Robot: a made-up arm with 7 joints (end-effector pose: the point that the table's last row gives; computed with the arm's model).
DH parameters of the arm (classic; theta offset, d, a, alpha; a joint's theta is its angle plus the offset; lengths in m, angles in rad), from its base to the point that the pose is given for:
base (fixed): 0 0 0 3.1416
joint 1: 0 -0.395 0 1.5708
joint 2: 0 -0.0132 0 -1.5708
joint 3: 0 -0.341 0 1.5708
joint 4: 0 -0.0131 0 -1.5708
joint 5: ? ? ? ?
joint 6: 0 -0.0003 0 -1.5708
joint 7: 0 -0.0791 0 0
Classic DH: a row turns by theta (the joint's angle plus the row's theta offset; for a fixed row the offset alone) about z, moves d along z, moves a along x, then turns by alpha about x.
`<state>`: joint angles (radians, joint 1 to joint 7).
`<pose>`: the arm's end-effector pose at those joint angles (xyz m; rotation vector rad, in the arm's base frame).
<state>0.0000 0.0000 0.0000 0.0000 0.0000 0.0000 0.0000</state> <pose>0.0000 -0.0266 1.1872 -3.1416 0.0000 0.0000</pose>
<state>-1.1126 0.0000 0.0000 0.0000 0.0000 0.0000 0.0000</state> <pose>0.0239 -0.0118 1.1872 -2.6679 -1.6589 0.0000</pose>
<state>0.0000 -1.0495 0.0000 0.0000 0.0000 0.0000 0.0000</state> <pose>-0.6870 -0.0266 0.7895 -2.7189 0.0000 -1.5739</pose>
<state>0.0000 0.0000 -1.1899 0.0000 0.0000 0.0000 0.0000</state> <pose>0.0124 -0.0182 1.1872 -2.6018 -1.7608 0.0000</pose>
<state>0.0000 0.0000 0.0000 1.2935 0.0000 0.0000 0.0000</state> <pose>0.4340 -0.0266 0.8595 -2.5071 0.0000 1.8931</pose>
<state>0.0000 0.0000 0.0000 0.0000 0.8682 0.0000 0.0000</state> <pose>-0.0002 -0.0265 1.1872 -2.8502 1.3213 0.0000</pose>
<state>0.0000 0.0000 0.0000 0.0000 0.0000 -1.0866 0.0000</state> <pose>-0.0700 -0.0266 1.1449 -2.6892 0.0000 -1.6241</pose>
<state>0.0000 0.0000 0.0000 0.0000 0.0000 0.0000 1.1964</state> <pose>0.0000 -0.0266 1.1872 -2.5961 1.7692 0.0000</pose>
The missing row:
joint 5: 0 -0.3721 0 1.5708
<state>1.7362 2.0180 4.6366 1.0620 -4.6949 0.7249 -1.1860</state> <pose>0.2824 -0.5357 0.1230 -0.5910 -0.5591 1.0287</pose>
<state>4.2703 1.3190 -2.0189 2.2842 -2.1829 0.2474 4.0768</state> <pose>-0.2759 -0.1132 0.5568 -0.4595 2.1715 1.2459</pose>
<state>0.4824 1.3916 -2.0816 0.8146 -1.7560 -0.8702 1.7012</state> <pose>0.6667 -0.0132 0.5957 -0.4749 -1.3713 1.6702</pose>
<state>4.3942 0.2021 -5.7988 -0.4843 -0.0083 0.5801 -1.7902</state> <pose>-0.0500 -0.0157 1.1595 -0.0862 3.0651 -0.4456</pose>
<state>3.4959 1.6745 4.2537 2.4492 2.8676 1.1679 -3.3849</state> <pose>-0.1782 -0.2330 0.4953 -1.8175 0.0605 -0.8862</pose>
